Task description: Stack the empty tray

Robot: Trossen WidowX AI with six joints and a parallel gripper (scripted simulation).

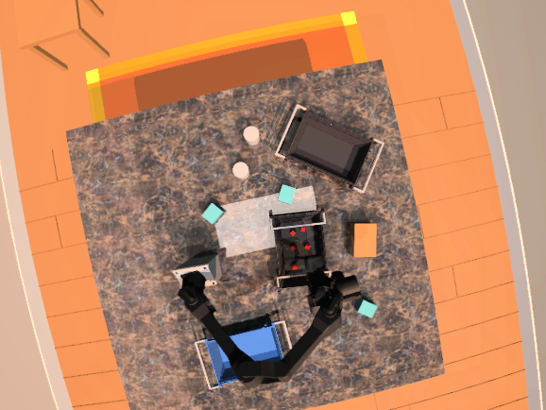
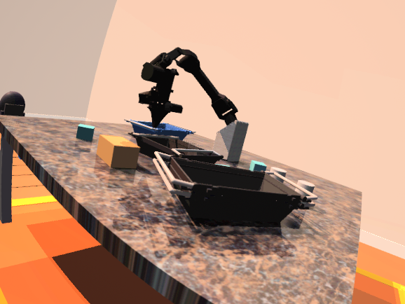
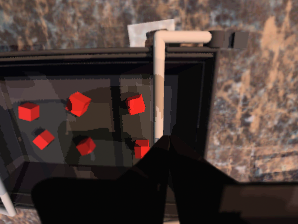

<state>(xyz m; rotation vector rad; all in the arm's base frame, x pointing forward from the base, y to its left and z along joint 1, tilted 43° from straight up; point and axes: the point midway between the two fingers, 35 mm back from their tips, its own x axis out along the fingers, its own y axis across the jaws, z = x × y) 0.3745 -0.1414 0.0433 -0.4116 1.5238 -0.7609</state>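
Right now my gripper tip is 320 mm past the blue tray, 220 mm to the left of it and 50 mm above it. The rest, counted from my gripper tip: orange block: 220 mm ahead, 60 mm to the left, 60 mm below.
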